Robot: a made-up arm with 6 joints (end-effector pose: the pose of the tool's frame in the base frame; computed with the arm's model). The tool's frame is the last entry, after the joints. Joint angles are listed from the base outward.
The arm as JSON. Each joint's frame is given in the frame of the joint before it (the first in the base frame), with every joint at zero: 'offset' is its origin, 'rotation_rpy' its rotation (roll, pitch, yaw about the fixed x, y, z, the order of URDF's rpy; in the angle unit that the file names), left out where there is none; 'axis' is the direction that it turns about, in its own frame. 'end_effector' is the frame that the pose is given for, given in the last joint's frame.
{
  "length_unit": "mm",
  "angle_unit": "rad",
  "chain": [
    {
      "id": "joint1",
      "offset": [
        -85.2,
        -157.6,
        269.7
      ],
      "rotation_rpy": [
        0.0,
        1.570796,
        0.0
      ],
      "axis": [
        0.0,
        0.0,
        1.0
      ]
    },
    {
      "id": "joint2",
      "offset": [
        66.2,
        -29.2,
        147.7
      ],
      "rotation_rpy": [
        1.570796,
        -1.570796,
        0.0
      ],
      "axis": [
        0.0,
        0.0,
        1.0
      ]
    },
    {
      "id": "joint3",
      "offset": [
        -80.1,
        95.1,
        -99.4
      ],
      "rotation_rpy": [
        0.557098,
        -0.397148,
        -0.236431
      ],
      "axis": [
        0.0,
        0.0,
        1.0
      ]
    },
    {
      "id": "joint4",
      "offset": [
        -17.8,
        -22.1,
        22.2
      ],
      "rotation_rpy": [
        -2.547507,
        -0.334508,
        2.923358
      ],
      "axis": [
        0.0,
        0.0,
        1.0
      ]
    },
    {
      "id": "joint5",
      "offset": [
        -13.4,
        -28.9,
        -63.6
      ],
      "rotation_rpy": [
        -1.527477,
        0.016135,
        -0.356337
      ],
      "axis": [
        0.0,
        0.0,
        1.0
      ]
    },
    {
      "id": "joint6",
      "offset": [
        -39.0,
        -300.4,
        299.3
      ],
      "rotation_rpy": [
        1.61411,
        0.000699,
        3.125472
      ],
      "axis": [
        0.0,
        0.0,
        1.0
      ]
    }
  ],
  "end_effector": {
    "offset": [
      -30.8,
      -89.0,
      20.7
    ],
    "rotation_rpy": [
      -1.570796,
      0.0,
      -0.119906
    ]
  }
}
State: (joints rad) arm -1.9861 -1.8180 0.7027 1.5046 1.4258 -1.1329
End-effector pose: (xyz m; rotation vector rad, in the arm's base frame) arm 0.5234 -0.2611 0.2243 1.3102 2.1189 -1.4522
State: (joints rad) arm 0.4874 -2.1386 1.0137 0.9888 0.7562 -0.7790
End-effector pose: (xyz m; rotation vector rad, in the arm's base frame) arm 0.3681 0.1469 0.3865 0.0758 -2.8989 -1.1054
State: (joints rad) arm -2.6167 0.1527 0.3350 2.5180 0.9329 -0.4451
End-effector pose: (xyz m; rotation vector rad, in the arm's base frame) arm 0.2430 -0.2022 0.1033 -0.4641 1.2143 -1.8704
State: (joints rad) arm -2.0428 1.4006 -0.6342 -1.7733 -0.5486 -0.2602
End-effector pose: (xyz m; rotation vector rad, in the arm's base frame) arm -0.2830 -0.5058 0.2603 -0.1937 -0.7876 1.8627
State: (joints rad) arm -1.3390 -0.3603 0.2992 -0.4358 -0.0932 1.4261
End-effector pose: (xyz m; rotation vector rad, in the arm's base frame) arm 0.0588 0.1541 0.0153 -1.1950 -1.5079 1.1567
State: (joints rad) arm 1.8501 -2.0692 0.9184 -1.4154 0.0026 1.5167
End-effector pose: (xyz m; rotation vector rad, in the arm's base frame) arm 0.1092 -0.3793 0.5880 1.4369 -1.6265 -0.9909
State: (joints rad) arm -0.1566 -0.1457 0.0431 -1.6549 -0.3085 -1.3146
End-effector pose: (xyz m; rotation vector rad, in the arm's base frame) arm -0.2906 0.1506 0.2398 0.1299 -0.2425 -0.0010
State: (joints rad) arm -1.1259 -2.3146 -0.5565 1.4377 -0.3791 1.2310
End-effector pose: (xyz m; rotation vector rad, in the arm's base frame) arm -0.0093 -0.0222 -0.0245 -0.0268 2.5844 -1.2503
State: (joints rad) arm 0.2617 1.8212 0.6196 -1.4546 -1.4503 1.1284
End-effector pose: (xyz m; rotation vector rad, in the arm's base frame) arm -0.0587 0.0678 -0.2270 -0.9018 0.9712 0.4233
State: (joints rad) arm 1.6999 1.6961 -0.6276 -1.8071 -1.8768 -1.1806
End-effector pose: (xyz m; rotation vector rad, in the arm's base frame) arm -0.2532 0.2713 0.1721 -1.8425 1.7441 -0.3749
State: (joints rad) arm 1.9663 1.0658 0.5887 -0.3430 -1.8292 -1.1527
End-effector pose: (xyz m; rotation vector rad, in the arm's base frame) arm -0.3977 -0.2252 0.3391 -2.1472 0.3983 0.8758
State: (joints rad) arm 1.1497 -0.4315 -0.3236 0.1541 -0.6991 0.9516
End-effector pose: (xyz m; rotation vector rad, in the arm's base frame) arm 0.2993 -0.1191 0.4633 0.8339 0.1749 -0.4548
